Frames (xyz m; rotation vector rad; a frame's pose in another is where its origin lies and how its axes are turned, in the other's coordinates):
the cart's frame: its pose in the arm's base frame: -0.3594 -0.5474 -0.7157 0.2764 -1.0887 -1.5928
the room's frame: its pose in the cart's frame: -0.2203 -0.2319 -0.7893 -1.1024 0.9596 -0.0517
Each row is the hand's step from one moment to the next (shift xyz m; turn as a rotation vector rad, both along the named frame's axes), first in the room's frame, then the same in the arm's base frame.
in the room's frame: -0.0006 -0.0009 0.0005 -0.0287 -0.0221 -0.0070
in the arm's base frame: -0.0007 0.0003 0.0009 -0.0202 0.0284 0.0121
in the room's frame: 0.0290 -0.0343 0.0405 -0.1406 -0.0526 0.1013
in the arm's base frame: -0.0295 -0.0452 0.0273 -0.0212 0.0728 0.1645
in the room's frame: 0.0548 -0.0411 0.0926 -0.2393 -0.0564 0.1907
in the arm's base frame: -0.0298 -0.0932 0.0607 -0.0005 0.1149 0.2892
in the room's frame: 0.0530 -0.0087 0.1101 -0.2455 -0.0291 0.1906
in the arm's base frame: 0.0051 -0.1002 0.0703 0.0268 0.1204 0.2868
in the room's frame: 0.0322 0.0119 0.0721 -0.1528 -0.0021 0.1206
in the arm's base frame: 0.0208 -0.0634 0.0438 0.0327 0.0740 0.1771
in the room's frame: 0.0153 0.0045 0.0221 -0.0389 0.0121 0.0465
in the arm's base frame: 0.0067 -0.0242 0.0107 0.0234 0.0111 0.0561
